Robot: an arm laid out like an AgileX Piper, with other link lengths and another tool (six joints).
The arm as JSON. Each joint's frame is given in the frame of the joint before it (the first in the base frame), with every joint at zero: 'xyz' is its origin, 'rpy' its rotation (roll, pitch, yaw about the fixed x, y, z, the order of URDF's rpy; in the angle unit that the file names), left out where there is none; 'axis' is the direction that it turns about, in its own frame. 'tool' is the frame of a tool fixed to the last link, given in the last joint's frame.
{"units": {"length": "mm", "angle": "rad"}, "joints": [
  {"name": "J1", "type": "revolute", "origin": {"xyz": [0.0, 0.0, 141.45]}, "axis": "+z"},
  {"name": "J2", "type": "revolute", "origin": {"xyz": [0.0, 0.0, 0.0], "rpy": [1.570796, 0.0, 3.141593]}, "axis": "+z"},
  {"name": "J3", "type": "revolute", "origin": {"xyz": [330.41, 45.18, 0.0], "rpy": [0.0, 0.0, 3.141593]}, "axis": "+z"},
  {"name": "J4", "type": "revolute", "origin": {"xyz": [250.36, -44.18, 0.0], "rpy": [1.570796, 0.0, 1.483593]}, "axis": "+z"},
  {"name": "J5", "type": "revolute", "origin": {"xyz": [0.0, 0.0, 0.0], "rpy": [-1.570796, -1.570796, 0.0]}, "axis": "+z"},
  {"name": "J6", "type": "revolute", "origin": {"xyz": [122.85, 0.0, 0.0], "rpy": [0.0, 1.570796, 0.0]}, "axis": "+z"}
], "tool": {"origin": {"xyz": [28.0, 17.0, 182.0], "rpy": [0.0, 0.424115, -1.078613]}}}
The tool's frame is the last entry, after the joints.
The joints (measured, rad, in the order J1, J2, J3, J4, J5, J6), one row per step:
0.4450, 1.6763, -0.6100, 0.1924, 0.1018, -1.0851
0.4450, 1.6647, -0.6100, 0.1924, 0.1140, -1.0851
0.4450, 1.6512, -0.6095, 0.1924, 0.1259, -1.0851
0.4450, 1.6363, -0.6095, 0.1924, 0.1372, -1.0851
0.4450, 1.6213, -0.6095, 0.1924, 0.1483, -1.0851
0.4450, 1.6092, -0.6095, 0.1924, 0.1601, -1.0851
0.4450, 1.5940, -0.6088, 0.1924, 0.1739, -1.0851
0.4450, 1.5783, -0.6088, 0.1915, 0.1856, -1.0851
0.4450, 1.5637, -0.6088, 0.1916, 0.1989, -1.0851
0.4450, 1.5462, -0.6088, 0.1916, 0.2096, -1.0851
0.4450, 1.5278, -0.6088, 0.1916, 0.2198, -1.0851
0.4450, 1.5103, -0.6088, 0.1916, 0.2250, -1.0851
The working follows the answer.
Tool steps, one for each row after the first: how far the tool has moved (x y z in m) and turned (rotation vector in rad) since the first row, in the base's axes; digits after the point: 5 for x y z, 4 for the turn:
-0.00170, -0.00002, 0.00266, 0.0016, 0.0012, 0.0013
-0.00333, -0.00003, 0.00594, 0.0038, 0.0008, 0.0026
-0.00448, 0.00015, 0.00999, 0.0070, -0.0019, 0.0039
-0.00561, 0.00032, 0.01409, 0.0103, -0.0049, 0.0052
-0.00729, 0.00028, 0.01693, 0.0122, -0.0046, 0.0065
-0.00946, 0.00013, 0.02040, 0.0145, -0.0045, 0.0081
-0.01078, 0.00021, 0.02460, 0.0173, -0.0078, 0.0103
-0.01270, 0.00015, 0.02808, 0.0198, -0.0084, 0.0118
-0.01372, 0.00034, 0.03306, 0.0242, -0.0140, 0.0132
-0.01461, 0.00057, 0.03842, 0.0291, -0.0210, 0.0145
-0.01439, 0.00100, 0.04424, 0.0350, -0.0319, 0.0153

Tool pose at each row, in the base's axes (x y z in m, rotation vector in rad; rounded; the steps above come from the unrounded poses):
0.36585, 0.14693, 0.00352, -2.4033, -1.1491, -1.2532
0.36415, 0.14690, 0.00619, -2.4014, -1.1488, -1.2516
0.36251, 0.14689, 0.00946, -2.3985, -1.1482, -1.2524
0.36137, 0.14708, 0.01352, -2.3942, -1.1474, -1.2565
0.36023, 0.14725, 0.01761, -2.3896, -1.1466, -1.2610
0.35855, 0.14721, 0.02045, -2.3872, -1.1463, -1.2607
0.35638, 0.14706, 0.02392, -2.3842, -1.1460, -1.2608
0.35506, 0.14714, 0.02812, -2.3791, -1.1465, -1.2653
0.35314, 0.14708, 0.03161, -2.3758, -1.1461, -1.2662
0.35212, 0.14727, 0.03658, -2.3694, -1.1451, -1.2745
0.35124, 0.14750, 0.04195, -2.3622, -1.1440, -1.2847
0.35146, 0.14793, 0.04776, -2.3533, -1.1424, -1.3005

